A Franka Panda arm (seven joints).
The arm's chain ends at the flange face. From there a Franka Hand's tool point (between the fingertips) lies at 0.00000 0.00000 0.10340 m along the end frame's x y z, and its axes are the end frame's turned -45 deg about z.
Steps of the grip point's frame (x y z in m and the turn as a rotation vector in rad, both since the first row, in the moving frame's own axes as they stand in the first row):
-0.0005, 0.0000, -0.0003, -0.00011, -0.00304, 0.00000
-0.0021, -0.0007, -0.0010, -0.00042, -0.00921, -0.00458
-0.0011, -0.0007, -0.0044, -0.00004, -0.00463, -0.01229
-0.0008, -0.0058, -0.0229, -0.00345, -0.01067, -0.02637
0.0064, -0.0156, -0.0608, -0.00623, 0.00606, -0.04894
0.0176, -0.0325, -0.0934, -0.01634, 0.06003, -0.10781
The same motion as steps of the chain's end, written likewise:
-0.0001, 0.0001, -0.0003, -0.00223, -0.00207, 0.00000
-0.0013, 0.0003, -0.0010, -0.00681, -0.00622, -0.00458
-0.0009, -0.0001, -0.0044, -0.00330, -0.00325, -0.01229
-0.0042, -0.0046, -0.0229, -0.00998, -0.00511, -0.02637
-0.0074, -0.0155, -0.0608, -0.00012, 0.00869, -0.04894
-0.0159, -0.0319, -0.0932, 0.03089, 0.05400, -0.10781

